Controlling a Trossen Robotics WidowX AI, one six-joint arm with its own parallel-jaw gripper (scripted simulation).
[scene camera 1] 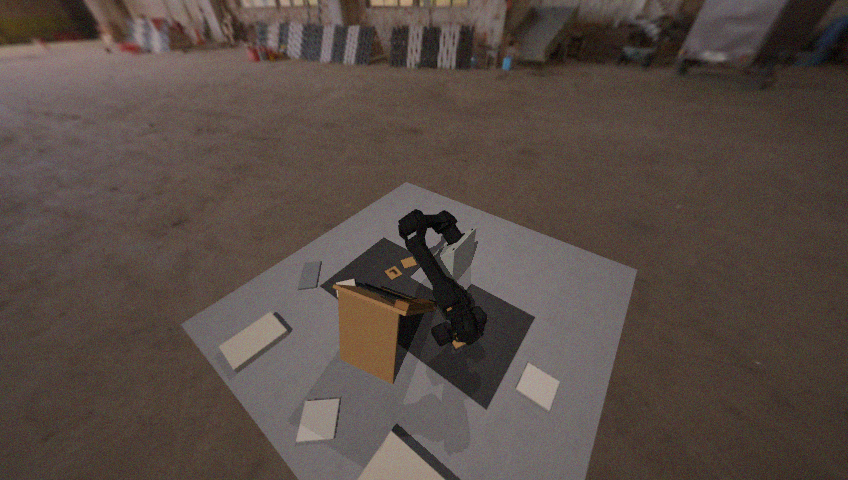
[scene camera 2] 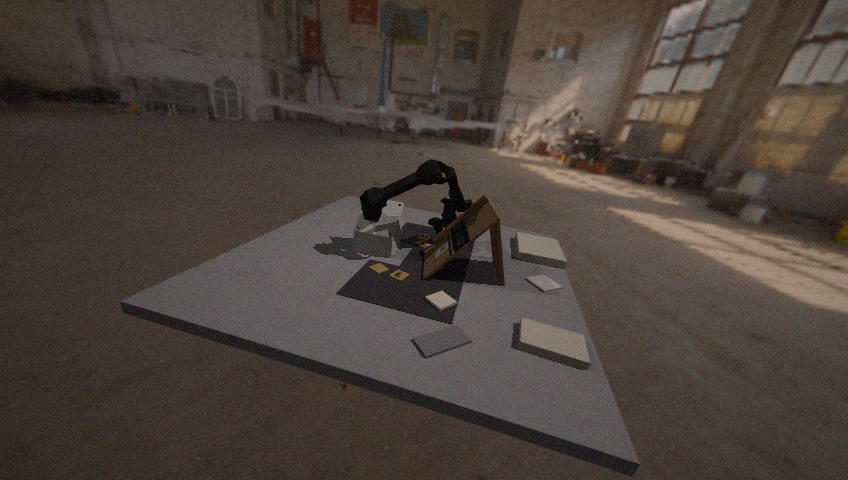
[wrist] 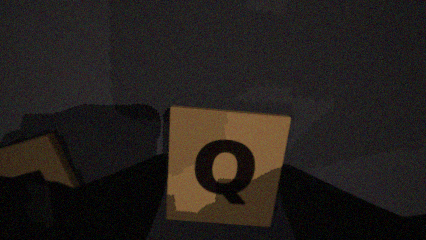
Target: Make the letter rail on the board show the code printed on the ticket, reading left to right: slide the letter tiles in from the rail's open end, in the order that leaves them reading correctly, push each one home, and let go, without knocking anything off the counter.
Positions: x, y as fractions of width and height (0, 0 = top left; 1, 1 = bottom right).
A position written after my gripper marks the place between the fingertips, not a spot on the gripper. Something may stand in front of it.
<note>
I see my gripper (scene camera 1: 0.54, 0.71), a grey plate (scene camera 2: 0.51, 0.72) and a slanted wooden board (scene camera 1: 0.44, 0.66).
My gripper shows as well in the wrist view (wrist: 0.53, 0.70). The slanted wooden board shows as well in scene camera 2 (scene camera 2: 0.56, 0.46). The wrist view does not show the grey plate: it is out of frame.
</note>
